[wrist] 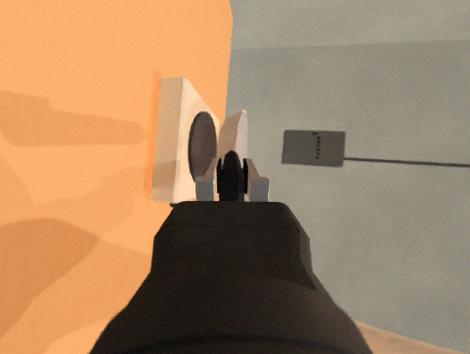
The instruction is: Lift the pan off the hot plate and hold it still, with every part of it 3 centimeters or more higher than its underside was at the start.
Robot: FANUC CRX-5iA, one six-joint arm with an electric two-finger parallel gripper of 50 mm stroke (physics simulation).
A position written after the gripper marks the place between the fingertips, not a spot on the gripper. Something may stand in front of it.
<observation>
In view: the gripper (232, 169), a hot plate (186, 137) and a pan (232, 143).
</observation>
